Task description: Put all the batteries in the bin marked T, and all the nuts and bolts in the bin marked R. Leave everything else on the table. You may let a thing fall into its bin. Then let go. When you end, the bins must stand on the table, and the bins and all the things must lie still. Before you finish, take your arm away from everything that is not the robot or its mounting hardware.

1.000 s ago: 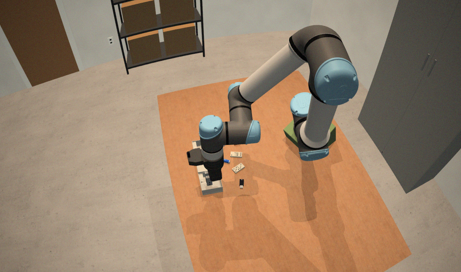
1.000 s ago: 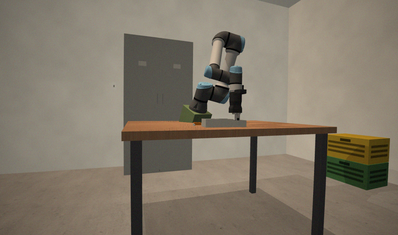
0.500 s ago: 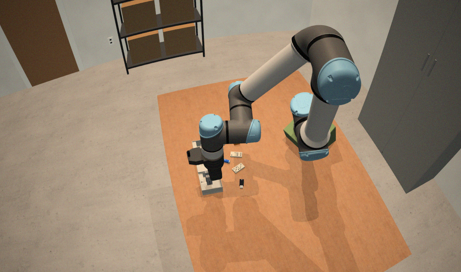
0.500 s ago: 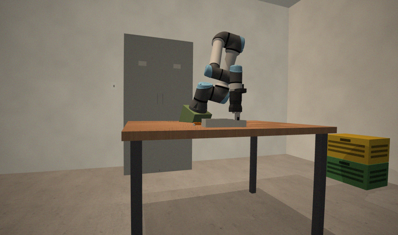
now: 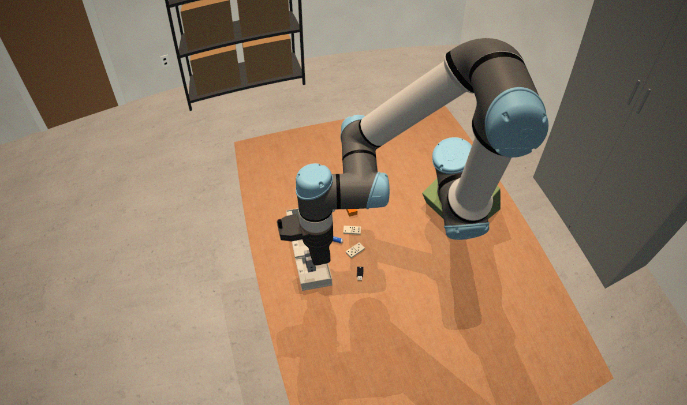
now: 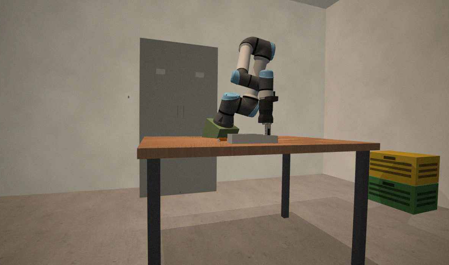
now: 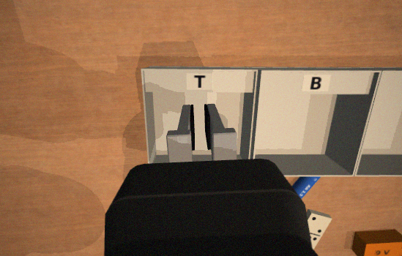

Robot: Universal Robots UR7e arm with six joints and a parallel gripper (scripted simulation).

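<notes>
My gripper is now 14 cm past the grey bolt, 22 cm to the left of it and 5 cm above it. Round my hand: blue cylindrical battery: 11 cm behind, 8 cm to the right, 5 cm below; black USB stick: 12 cm behind, 5 cm to the left, 5 cm below; grey bin row: 2 cm behind, 8 cm to the right, 4 cm below.
</notes>
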